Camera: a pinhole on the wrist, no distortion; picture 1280 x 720 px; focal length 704.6 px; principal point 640.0 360.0 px. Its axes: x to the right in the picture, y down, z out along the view. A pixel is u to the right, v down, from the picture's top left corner.
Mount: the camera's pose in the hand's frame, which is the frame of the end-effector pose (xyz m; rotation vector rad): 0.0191 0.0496 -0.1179 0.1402 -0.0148 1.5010
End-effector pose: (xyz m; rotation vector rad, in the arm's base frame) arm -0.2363 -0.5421 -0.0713 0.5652 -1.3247 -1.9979
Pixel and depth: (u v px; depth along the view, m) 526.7 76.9 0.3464
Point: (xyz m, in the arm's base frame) -0.5136 -0.5284 -0.0342
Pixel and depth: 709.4 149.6 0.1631
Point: -0.3063 -0.5873 -0.0124
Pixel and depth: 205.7 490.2 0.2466
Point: -0.3372 -0.4231 -0.1397
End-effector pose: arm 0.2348 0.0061 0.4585 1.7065 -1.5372 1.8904
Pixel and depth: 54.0 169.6 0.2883
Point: 0.4440 -0.0450 0.6395
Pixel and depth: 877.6 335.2 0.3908
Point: 0.2933 -0.3027 0.3874
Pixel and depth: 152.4 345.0 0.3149
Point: 0.4720 -0.0489 0.5656
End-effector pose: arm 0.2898 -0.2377 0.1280 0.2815 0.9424 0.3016
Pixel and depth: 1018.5 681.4 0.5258
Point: 0.5356 -0.0751 0.6041
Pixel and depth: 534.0 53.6 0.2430
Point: 0.4608 -0.2137 0.0785
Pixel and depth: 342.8 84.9 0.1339
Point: 0.3397 -0.2310 0.0646
